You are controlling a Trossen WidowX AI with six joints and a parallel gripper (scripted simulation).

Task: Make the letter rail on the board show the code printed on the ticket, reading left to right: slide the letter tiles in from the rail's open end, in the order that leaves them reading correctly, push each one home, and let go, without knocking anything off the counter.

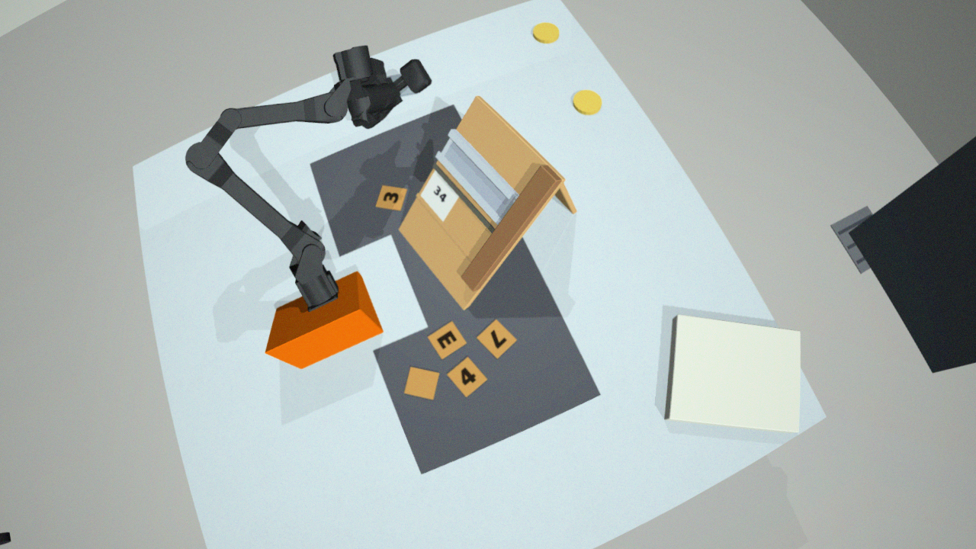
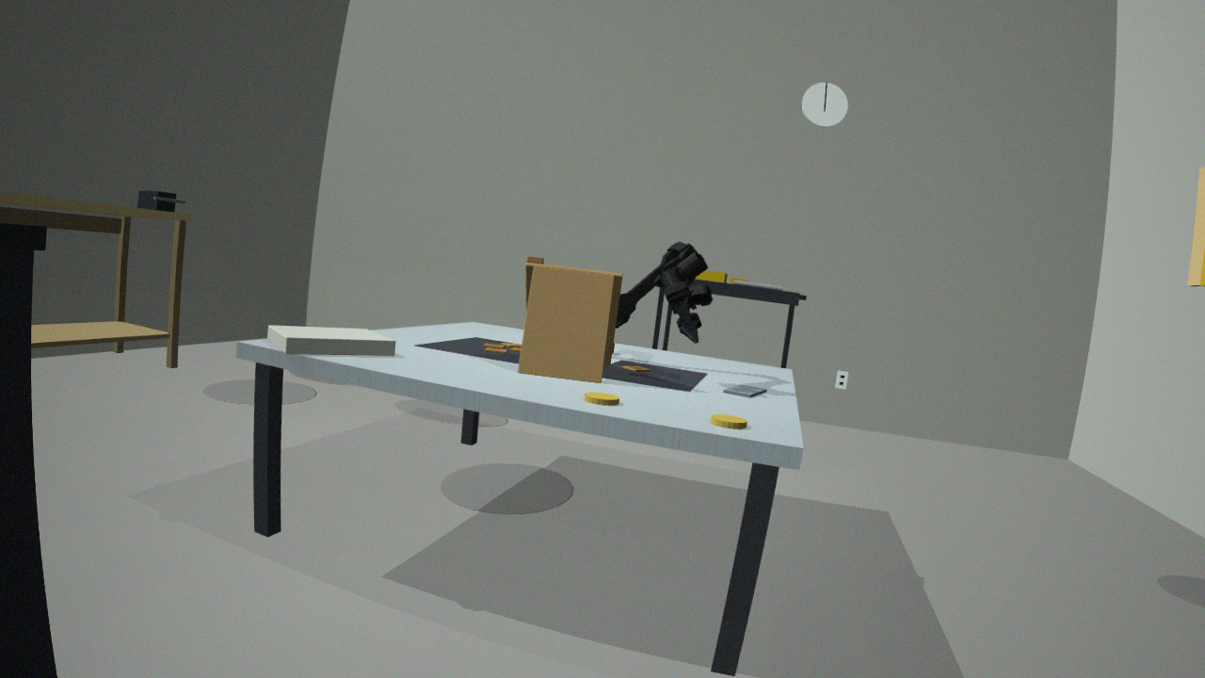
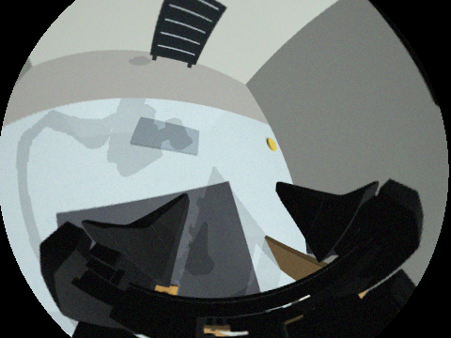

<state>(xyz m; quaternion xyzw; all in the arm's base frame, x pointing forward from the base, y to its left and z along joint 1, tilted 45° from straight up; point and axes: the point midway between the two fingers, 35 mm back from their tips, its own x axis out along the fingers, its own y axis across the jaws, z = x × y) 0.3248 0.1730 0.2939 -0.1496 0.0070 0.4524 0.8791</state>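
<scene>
My gripper tip is now 150 mm past the tile marked 4, 600 mm to the left of it and 130 mm above it. From my gripper tip the other things lie so: white ticket (40 mm behind, 260 mm to the right, 20 mm below); then grey plate (30 mm behind, 150 mm to the left, 130 mm below); then tile marked 3 (140 mm behind, 160 mm to the right, 130 mm below).
</scene>
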